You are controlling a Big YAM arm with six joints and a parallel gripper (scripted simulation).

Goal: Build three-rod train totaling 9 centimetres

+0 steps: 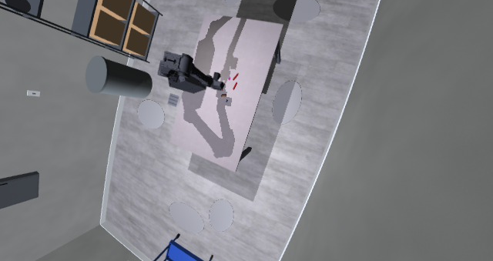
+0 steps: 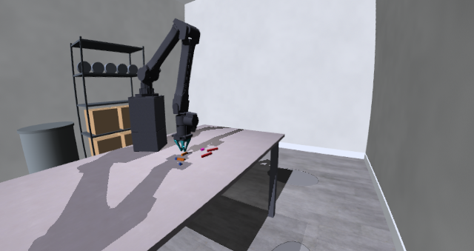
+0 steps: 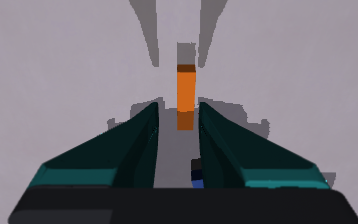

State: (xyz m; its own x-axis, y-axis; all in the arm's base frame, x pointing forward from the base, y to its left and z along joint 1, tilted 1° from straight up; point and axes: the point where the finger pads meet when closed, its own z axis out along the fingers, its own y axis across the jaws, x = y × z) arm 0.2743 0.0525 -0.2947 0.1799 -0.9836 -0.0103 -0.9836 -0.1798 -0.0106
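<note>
Now: hand 11 cm to the right of the magenta rod, 4 cm short of it and 2 cm above it.
</note>
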